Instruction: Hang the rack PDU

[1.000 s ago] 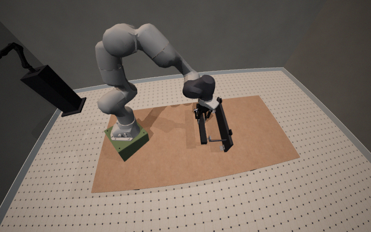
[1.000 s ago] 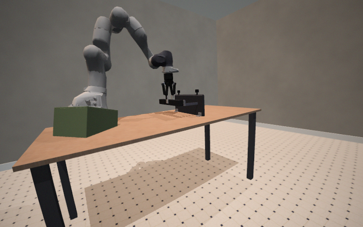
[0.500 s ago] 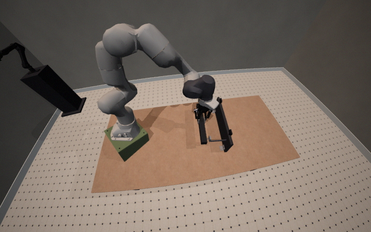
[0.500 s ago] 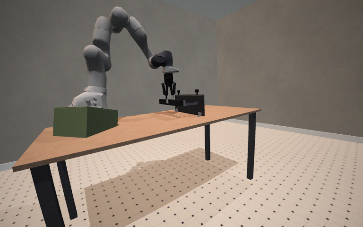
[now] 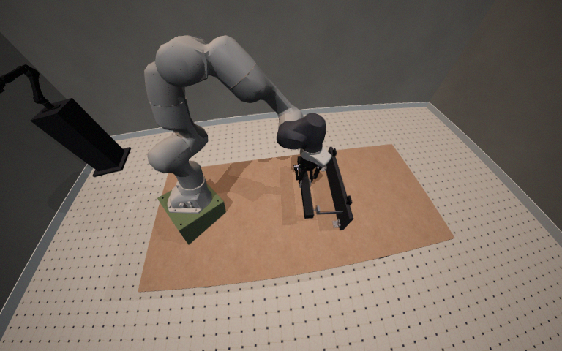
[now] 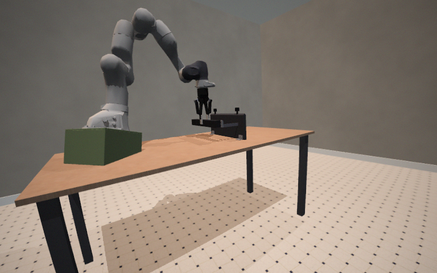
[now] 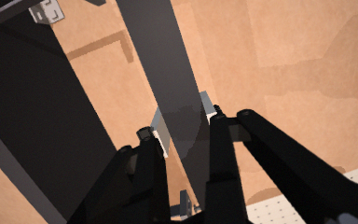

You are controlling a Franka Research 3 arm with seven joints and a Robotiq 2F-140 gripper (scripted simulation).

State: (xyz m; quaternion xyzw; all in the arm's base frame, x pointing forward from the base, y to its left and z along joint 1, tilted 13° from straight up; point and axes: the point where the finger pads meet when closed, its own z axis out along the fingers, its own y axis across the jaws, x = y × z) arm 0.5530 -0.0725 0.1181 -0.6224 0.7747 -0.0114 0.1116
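My gripper is now 2 cm short of the rack PDU and 2 cm above it. The rest, counted from my hand: black upright panel: 18 cm ahead, 6 cm below, 4 cm to the right.
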